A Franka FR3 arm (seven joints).
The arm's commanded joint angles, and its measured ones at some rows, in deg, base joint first. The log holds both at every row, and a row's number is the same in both.
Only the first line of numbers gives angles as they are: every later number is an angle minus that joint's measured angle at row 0.
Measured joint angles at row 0:
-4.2 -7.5 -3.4 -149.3 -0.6 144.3 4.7
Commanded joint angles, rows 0 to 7:
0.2 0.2 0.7 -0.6 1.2 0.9 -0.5
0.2 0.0 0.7 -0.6 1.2 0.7 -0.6
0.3 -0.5 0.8 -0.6 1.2 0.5 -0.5
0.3 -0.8 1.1 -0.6 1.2 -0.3 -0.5
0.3 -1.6 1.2 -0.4 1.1 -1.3 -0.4
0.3 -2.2 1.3 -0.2 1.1 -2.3 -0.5
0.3 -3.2 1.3 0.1 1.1 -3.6 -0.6
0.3 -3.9 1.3 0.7 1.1 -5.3 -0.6
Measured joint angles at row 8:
0.1 -1.1 0.7 0.2 0.0 -1.2 0.0
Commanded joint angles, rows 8 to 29:
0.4 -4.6 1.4 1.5 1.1 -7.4 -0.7
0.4 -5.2 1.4 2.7 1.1 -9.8 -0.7
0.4 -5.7 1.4 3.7 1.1 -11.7 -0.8
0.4 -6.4 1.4 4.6 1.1 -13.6 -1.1
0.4 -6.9 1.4 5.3 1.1 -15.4 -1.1
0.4 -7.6 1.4 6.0 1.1 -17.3 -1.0
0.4 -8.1 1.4 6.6 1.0 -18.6 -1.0
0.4 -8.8 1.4 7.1 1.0 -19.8 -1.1
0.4 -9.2 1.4 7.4 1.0 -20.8 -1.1
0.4 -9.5 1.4 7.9 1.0 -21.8 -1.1
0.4 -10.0 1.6 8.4 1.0 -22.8 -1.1
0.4 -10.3 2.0 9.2 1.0 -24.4 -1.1
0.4 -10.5 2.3 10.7 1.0 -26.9 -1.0
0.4 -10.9 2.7 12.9 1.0 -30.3 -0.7
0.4 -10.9 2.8 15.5 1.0 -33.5 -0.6
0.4 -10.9 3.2 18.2 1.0 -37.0 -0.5
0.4 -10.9 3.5 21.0 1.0 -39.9 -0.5
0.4 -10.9 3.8 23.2 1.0 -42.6 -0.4
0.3 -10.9 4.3 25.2 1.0 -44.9 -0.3
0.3 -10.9 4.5 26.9 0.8 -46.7 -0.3
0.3 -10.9 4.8 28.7 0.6 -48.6 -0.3
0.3 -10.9 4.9 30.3 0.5 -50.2 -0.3
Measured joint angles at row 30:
0.2 -11.4 4.3 25.0 0.0 -44.6 -0.3
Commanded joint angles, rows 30 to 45:
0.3 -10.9 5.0 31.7 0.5 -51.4 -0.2
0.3 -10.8 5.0 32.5 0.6 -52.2 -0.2
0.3 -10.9 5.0 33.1 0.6 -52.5 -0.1
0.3 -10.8 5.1 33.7 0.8 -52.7 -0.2
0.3 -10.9 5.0 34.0 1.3 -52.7 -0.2
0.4 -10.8 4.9 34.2 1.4 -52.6 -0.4
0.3 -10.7 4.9 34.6 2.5 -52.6 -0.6
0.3 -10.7 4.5 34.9 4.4 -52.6 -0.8
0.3 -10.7 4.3 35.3 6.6 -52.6 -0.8
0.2 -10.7 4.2 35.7 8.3 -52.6 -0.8
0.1 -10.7 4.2 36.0 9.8 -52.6 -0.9
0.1 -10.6 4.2 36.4 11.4 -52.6 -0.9
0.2 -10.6 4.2 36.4 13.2 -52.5 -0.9
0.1 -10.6 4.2 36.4 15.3 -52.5 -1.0
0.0 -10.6 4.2 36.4 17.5 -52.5 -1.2
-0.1 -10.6 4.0 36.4 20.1 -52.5 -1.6
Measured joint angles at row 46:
0.2 -11.3 4.5 34.9 14.0 -51.0 -0.3
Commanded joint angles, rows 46 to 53:
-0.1 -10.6 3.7 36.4 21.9 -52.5 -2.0
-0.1 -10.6 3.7 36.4 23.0 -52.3 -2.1
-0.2 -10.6 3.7 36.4 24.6 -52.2 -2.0
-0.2 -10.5 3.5 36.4 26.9 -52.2 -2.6
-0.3 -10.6 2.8 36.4 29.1 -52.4 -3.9
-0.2 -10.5 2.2 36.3 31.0 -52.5 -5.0
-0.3 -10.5 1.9 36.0 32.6 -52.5 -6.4
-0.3 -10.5 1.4 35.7 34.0 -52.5 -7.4
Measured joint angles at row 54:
0.2 -11.3 2.8 35.0 29.3 -51.0 -3.6
